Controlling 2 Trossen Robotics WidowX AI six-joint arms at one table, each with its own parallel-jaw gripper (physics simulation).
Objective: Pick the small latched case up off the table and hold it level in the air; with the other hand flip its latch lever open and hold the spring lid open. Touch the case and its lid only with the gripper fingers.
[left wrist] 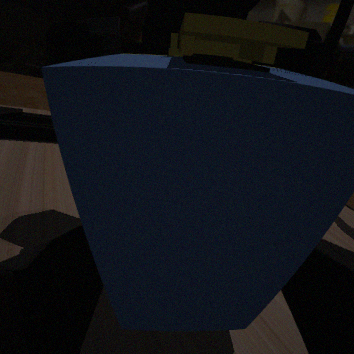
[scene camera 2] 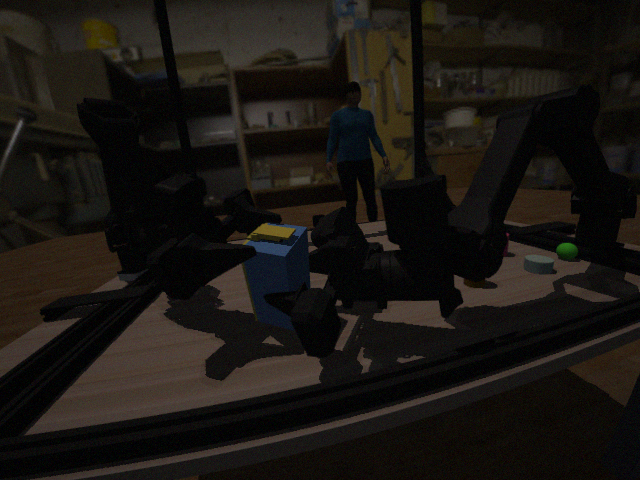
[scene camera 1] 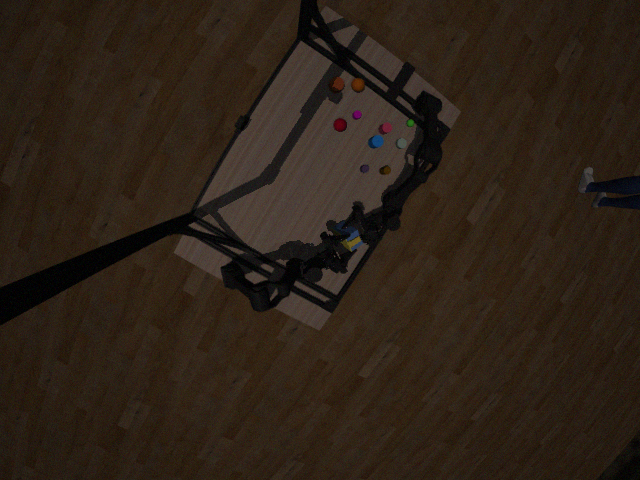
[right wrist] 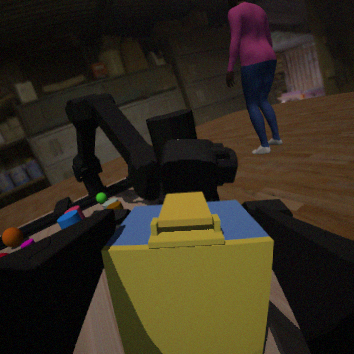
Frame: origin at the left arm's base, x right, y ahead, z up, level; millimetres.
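Seen in the pictures: left gripper, fingertip midpoint: (left wrist: 191, 221) (scene camera 2: 277, 280) (scene camera 1: 345, 235) (right wrist: 192, 326); right gripper, fingertip midpoint: (left wrist: 215, 46) (scene camera 2: 269, 233) (scene camera 1: 353, 242) (right wrist: 184, 215); left arm's base, link origin: (scene camera 2: 594, 243) (scene camera 1: 420, 105) (right wrist: 96, 191); right arm's base, link origin: (scene camera 2: 137, 269) (scene camera 1: 232, 270).
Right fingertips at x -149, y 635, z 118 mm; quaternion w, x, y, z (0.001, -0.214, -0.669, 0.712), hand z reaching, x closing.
Pixels of each thing's top centre, then the offset from my right fingertips to it. Level surfaces: height alone.
- small case, top centre: (left wrist: 264, 36) (right wrist: 149, 210) (scene camera 2: 272, 223) (scene camera 1: 351, 239) dx +15, dy -2, dz +10 mm
- table, surface height: dz -137 mm
- orange ball, top centre: (right wrist: 7, 228) (scene camera 1: 359, 82) dx +398, dy -487, dz -81 mm
- blue cylinder, top centre: (right wrist: 66, 215) (scene camera 1: 377, 141) dx +185, dy -370, dz -80 mm
The small case (scene camera 1: 349, 238) (scene camera 2: 277, 276) (left wrist: 204, 193) (right wrist: 193, 298) is blue with a yellow front face and stands upright near the table's edge. Its yellow latch lever (scene camera 2: 271, 232) (left wrist: 239, 36) (right wrist: 185, 221) lies flat on the top. My left gripper (scene camera 1: 360, 232) (scene camera 2: 318, 273) is shut on the case from one side, and the case fills its wrist view. My right gripper (scene camera 1: 337, 246) (scene camera 2: 239, 240) (right wrist: 184, 215) faces the yellow front with one finger against each side of the case. I cannot tell whether the case is clear of the table (scene camera 1: 294, 190).
Several small coloured balls and cylinders lie at the far end, among them an orange ball (scene camera 1: 358, 85), a red one (scene camera 1: 340, 125) and a blue cylinder (scene camera 1: 375, 141) (right wrist: 68, 218). A black frame (scene camera 1: 266, 88) rims the table. A person (scene camera 2: 353, 143) (right wrist: 253, 70) stands behind.
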